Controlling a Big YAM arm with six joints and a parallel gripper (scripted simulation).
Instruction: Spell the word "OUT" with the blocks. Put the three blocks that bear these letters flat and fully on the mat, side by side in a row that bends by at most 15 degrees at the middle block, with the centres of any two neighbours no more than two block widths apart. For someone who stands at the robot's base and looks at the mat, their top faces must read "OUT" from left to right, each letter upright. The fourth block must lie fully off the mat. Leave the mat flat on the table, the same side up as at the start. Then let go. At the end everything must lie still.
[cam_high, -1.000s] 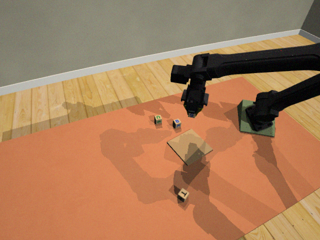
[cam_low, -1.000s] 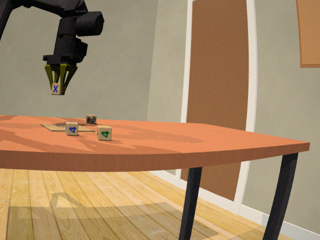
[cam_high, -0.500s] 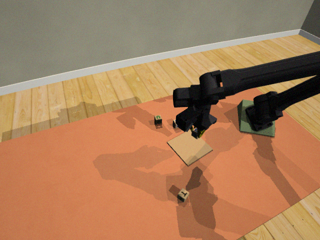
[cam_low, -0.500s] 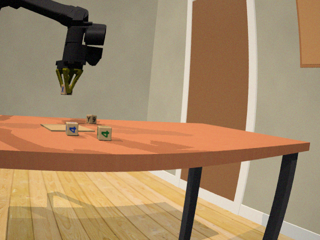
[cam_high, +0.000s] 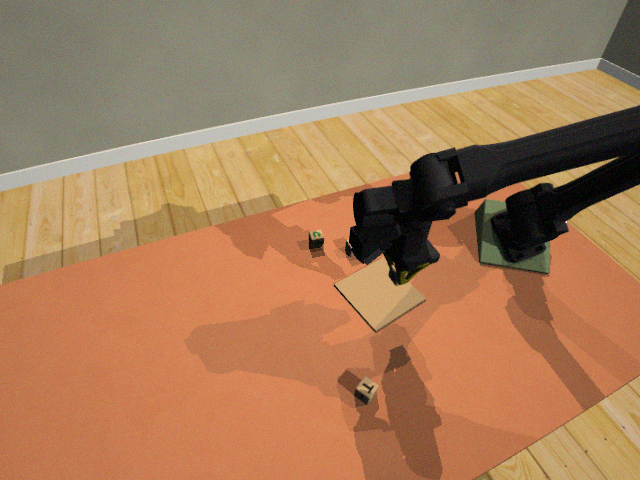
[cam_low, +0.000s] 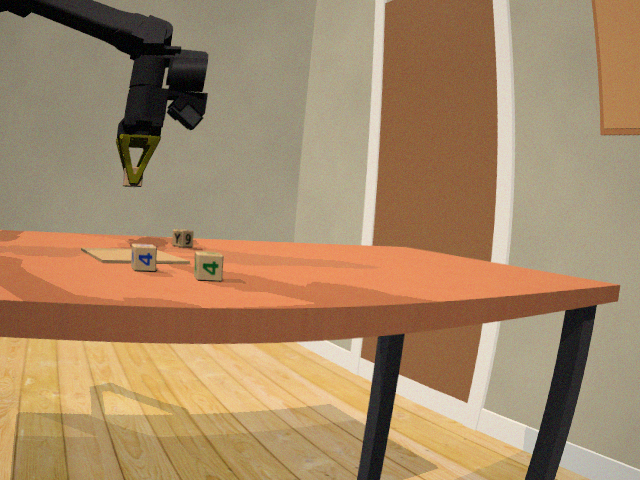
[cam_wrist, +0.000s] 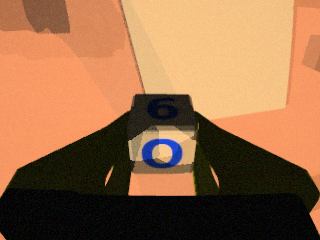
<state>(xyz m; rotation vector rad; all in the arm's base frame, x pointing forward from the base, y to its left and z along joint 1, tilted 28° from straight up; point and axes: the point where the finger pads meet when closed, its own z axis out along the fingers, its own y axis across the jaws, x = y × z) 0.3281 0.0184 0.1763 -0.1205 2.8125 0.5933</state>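
My gripper is now 10 mm short of the tan mat, 50 mm to the left of it and 110 mm above it. Also, from my hand: O block: right at my hand; wooden block: 20 mm ahead, 170 mm to the right, 100 mm below.
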